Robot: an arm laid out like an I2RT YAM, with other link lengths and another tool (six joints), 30 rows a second.
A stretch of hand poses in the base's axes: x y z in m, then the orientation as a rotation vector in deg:
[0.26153, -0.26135, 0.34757, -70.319, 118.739, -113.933]
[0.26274, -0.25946, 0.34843, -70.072, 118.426, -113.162]
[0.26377, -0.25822, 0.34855, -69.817, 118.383, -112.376]
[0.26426, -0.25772, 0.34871, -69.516, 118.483, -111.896]
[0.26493, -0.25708, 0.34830, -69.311, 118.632, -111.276]
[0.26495, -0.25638, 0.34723, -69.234, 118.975, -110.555]
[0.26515, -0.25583, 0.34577, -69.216, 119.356, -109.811]
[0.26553, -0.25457, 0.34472, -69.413, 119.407, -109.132]
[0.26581, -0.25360, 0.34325, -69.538, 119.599, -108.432]
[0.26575, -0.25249, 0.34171, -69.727, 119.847, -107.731]
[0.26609, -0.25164, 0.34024, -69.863, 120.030, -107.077]
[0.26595, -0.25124, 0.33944, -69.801, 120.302, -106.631]
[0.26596, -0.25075, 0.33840, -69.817, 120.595, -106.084]
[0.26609, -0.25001, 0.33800, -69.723, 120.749, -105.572]
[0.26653, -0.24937, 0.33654, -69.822, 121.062, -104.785]
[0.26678, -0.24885, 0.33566, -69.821, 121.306, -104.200]
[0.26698, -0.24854, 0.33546, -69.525, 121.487, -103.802]
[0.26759, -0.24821, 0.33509, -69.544, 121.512, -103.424]
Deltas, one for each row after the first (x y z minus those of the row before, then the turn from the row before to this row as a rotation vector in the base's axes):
[0.00121, 0.00189, 0.00086, 0.513, -0.433, 0.482]
[0.00103, 0.00124, 0.00012, 0.566, -0.318, 0.304]
[0.00049, 0.00050, 0.00016, 0.390, -0.233, 0.073]
[0.00067, 0.00064, -0.00041, 0.476, -0.168, 0.114]
[0.00002, 0.00070, -0.00107, 0.552, -0.008, 0.048]
[0.00020, 0.00055, -0.00146, 0.563, 0.048, 0.041]
[0.00038, 0.00126, -0.00105, 0.434, 0.049, 0.277]
[0.00028, 0.00097, -0.00147, 0.481, 0.067, 0.175]
[-0.00006, 0.00111, -0.00154, 0.478, 0.138, 0.150]
[0.00034, 0.00085, -0.00147, 0.447, 0.081, 0.162]
[-0.00014, 0.00040, -0.00080, 0.352, 0.025, -0.021]
[0.00001, 0.00049, -0.00104, 0.409, 0.074, 0.019]
[0.00013, 0.00074, -0.00040, 0.388, -0.061, 0.074]
[0.00044, 0.00064, -0.00146, 0.561, 0.108, 0.114]
[0.00025, 0.00052, -0.00088, 0.432, 0.039, 0.059]
[0.00020, 0.00031, -0.00020, 0.351, -0.160, -0.037]
[0.00061, 0.00033, -0.00037, 0.259, -0.027, 0.130]

